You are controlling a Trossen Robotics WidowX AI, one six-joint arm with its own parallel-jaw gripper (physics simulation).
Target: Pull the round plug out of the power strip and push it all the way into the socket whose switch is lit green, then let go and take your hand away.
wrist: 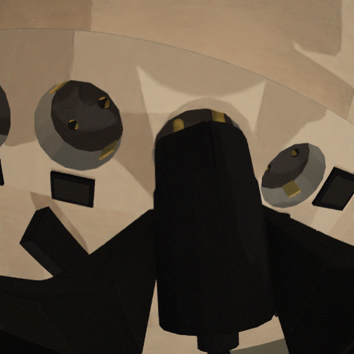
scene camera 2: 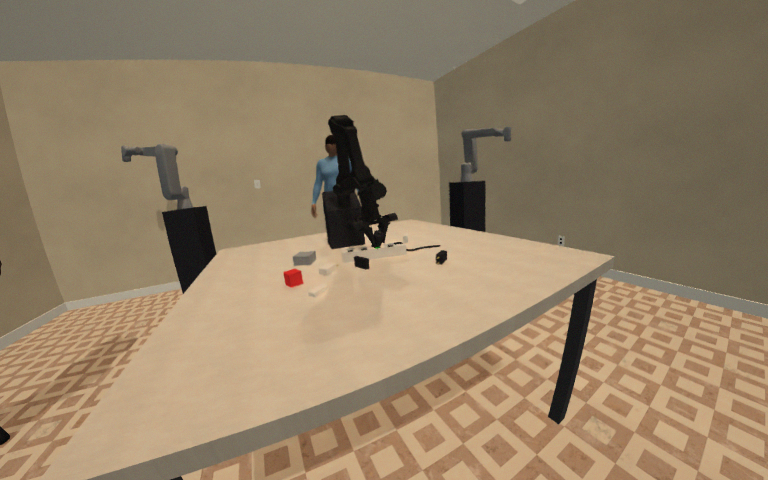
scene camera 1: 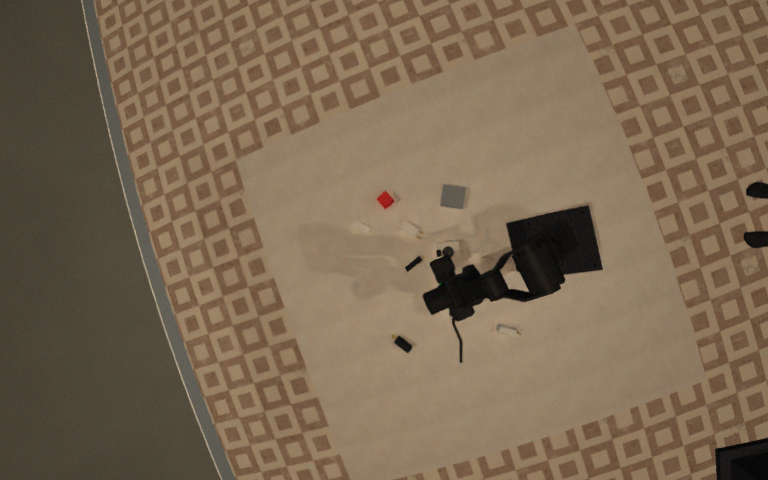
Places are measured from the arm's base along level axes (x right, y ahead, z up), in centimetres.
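Where they show: gripper, between the fingertips: [scene camera 2: 379, 244]; arm's base, origin of its link: [scene camera 2: 343, 202] [scene camera 1: 549, 247].
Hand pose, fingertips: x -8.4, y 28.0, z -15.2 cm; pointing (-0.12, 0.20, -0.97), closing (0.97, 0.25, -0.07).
Things, the pixels of their top centre, and the offset from my fingertips. "spot": a spot on its surface instead.
- white power strip, a spot on its surface: [scene camera 2: 397, 251] spot: dz -3.4, dx -6.5, dy +2.1 cm
- red cube, centre of its top: [scene camera 2: 292, 271] [scene camera 1: 384, 199] dz -1.2, dx +31.2, dy +14.2 cm
- grey block, centre of its top: [scene camera 1: 453, 195] [scene camera 2: 304, 253] dz -1.6, dx +28.3, dy -7.8 cm
- white piece, centre of its top: [scene camera 1: 510, 332] dz -1.9, dx -18.0, dy -18.7 cm
- black cord, a spot on its surface: [scene camera 1: 460, 342] spot: dz -4.4, dx -19.8, dy -2.5 cm
The round black plug [wrist: 210, 230] stands between the fingers of my gripper [wrist: 205, 216] [scene camera 2: 377, 243], which is shut on it. In the wrist view the plug's far end overlaps a socket [wrist: 200, 106] of the white power strip [wrist: 115, 60] [scene camera 2: 397, 251]. Two gold parts show at that end; how deep the plug sits is hidden. Sockets with visible holes lie to the left [wrist: 82, 125] and right [wrist: 293, 175], with dark switches [wrist: 72, 188] [wrist: 336, 189] nearby. A small green light [scene camera 2: 377, 247] [scene camera 1: 440, 283] shows at the fingers; its switch is hidden in the wrist view.
A red cube [scene camera 1: 385, 199] [scene camera 2: 292, 277], a grey block [scene camera 1: 453, 196] [scene camera 2: 304, 258] and white pieces [scene camera 1: 360, 226] [scene camera 1: 410, 229] lie beyond one end of the strip. Black pieces [scene camera 1: 414, 263] [scene camera 1: 402, 343] and a white piece [scene camera 1: 508, 330] lie around it. A black cord [scene camera 1: 460, 342] trails away.
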